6 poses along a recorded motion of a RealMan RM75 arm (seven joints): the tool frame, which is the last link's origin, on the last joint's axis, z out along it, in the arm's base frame.
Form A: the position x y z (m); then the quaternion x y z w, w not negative.
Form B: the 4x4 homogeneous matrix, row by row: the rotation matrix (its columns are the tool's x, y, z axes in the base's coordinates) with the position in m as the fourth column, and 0 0 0 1 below. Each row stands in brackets. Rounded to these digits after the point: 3 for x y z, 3 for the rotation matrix.
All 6 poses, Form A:
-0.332, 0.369, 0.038, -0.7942, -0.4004, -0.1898, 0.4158
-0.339, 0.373, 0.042, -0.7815, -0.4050, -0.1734, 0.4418
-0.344, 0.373, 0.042, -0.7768, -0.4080, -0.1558, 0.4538
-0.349, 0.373, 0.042, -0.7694, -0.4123, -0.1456, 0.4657
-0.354, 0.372, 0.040, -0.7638, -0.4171, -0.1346, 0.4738
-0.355, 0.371, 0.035, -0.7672, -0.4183, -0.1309, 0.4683
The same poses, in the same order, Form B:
[[0.607, 0.794, -0.031, -0.332], [0.478, -0.334, 0.812, 0.369], [0.634, -0.508, -0.582, 0.038], [0, 0, 0, 1]]
[[0.612, 0.786, -0.087, -0.339], [0.480, -0.282, 0.831, 0.373], [0.629, -0.550, -0.550, 0.042], [0, 0, 0, 1]]
[[0.619, 0.775, -0.128, -0.344], [0.492, -0.255, 0.832, 0.373], [0.612, -0.578, -0.540, 0.042], [0, 0, 0, 1]]
[[0.618, 0.770, -0.160, -0.349], [0.499, -0.226, 0.837, 0.373], [0.608, -0.597, -0.524, 0.042], [0, 0, 0, 1]]
[[0.616, 0.765, -0.190, -0.354], [0.510, -0.203, 0.836, 0.372], [0.601, -0.612, -0.515, 0.040], [0, 0, 0, 1]]
[[0.616, 0.764, -0.191, -0.355], [0.519, -0.211, 0.828, 0.371], [0.593, -0.609, -0.527, 0.035], [0, 0, 0, 1]]

